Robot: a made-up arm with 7 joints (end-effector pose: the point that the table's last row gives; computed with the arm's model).
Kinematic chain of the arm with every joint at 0, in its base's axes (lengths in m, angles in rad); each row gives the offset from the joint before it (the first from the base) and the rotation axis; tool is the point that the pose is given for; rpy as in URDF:
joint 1: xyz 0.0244 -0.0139 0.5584 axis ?
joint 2: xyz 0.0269 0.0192 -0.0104 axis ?
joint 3: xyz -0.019 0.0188 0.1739 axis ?
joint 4: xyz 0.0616 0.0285 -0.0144 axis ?
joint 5: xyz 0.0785 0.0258 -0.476 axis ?
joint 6: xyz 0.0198 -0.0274 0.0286 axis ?
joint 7: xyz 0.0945 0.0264 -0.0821 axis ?
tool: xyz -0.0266 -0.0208 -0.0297 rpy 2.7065 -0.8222 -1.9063
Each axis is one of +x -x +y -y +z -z.
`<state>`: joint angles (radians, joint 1 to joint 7).
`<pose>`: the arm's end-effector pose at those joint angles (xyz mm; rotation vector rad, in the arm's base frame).
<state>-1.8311 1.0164 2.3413 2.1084 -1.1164 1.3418 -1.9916</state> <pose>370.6 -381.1 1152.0 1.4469 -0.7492 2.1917</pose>
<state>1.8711 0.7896 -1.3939 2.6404 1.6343 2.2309 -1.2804</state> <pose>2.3 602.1 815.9 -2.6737 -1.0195 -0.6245</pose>
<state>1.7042 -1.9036 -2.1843 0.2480 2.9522 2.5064 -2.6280</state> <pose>308.1 305.4 447.0 1.3650 1.8085 0.7336</pose>
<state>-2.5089 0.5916 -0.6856 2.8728 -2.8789 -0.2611 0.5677</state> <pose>-465.8 -324.1 988.5 0.2948 -0.0661 -0.2118</pose>
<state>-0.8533 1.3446 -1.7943 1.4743 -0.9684 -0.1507 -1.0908</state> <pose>-225.1 -638.7 625.7 1.0114 -0.0183 -0.0624</pose>
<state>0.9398 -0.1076 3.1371 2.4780 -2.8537 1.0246 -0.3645</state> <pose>-174.0 -342.0 1192.1 -0.5016 0.7750 -0.4213</pose>
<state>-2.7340 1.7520 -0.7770 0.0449 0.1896 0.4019 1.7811</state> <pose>381.0 209.5 436.3 -0.6272 1.8812 -1.3415</pose>
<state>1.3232 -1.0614 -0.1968 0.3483 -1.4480 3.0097 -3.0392</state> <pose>150.1 218.8 639.1 1.5352 1.5039 -0.3958</pose>
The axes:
joint 1: +z
joint 2: +y
joint 3: +z
joint 4: -y
joint 5: -z
joint 6: +y
joint 7: -z

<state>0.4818 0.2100 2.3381 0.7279 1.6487 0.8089 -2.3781</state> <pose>-532.9 143.4 384.3 -1.8627 -1.5543 0.5625</pose>
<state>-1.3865 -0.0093 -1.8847 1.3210 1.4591 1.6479 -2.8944</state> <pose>-579.5 -87.8 644.8 -0.3144 -1.6207 1.3319</pose>
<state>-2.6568 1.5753 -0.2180 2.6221 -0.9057 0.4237 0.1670</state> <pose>-607.0 -405.2 304.6 -1.1537 -1.2852 -0.3456</pose>
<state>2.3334 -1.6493 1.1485 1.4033 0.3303 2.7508 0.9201</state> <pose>-252.5 -392.0 615.1 -2.1051 0.9050 -1.3728</pose>
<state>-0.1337 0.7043 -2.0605 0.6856 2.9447 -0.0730 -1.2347</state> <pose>-289.6 -287.4 405.2 2.6825 0.9009 -0.2796</pose>
